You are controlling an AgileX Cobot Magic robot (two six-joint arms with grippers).
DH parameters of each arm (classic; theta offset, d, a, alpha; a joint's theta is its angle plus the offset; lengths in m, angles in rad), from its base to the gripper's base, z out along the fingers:
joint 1: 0 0.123 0 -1.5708
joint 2: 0.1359 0 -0.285 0
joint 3: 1.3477 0 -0.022 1.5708
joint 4: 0 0.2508 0 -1.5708
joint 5: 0 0 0.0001 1.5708
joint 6: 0 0.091 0 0
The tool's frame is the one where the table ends.
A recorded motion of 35 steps. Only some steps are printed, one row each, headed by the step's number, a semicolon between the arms.
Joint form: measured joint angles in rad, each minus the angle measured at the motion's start. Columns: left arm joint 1, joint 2, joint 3, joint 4, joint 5, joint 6; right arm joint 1, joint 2, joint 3, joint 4, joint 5, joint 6.
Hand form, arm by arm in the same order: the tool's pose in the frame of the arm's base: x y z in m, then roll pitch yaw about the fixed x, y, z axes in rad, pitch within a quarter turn. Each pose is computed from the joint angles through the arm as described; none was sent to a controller.
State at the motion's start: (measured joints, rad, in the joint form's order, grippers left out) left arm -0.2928 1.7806 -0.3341 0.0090 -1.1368 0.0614; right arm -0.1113 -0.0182 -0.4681 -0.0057 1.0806 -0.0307
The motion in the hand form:
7: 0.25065 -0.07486 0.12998 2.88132 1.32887 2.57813; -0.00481 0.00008 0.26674 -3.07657 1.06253 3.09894
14: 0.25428 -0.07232 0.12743 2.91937 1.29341 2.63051; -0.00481 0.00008 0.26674 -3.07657 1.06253 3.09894
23: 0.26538 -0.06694 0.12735 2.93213 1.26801 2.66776; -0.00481 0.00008 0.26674 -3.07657 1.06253 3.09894
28: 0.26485 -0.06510 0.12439 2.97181 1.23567 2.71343; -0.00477 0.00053 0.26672 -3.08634 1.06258 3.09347
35: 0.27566 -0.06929 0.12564 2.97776 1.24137 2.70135; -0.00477 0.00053 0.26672 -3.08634 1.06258 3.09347
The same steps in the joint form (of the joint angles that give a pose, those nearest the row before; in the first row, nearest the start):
7: 0.0054 0.0008 -0.0097 0.0000 0.0201 0.0000; 0.0000 0.0000 0.0000 0.0000 0.0000 0.0000
14: 0.0173 0.0034 -0.0245 -0.0037 0.0690 0.0000; 0.0000 0.0000 0.0000 0.0000 0.0000 0.0000
23: 0.0493 0.0104 -0.0656 0.0036 0.1287 0.0000; 0.0000 0.0000 0.0000 0.0000 0.0000 0.0000
28: 0.0553 0.0104 -0.0656 0.0036 0.1628 -0.0061; 0.0000 0.0000 0.0000 0.0057 0.0002 0.0000
35: 0.0557 0.0280 -0.1117 0.0261 0.1859 -0.0165; 0.0000 0.0000 0.0000 0.0057 0.0002 0.0000

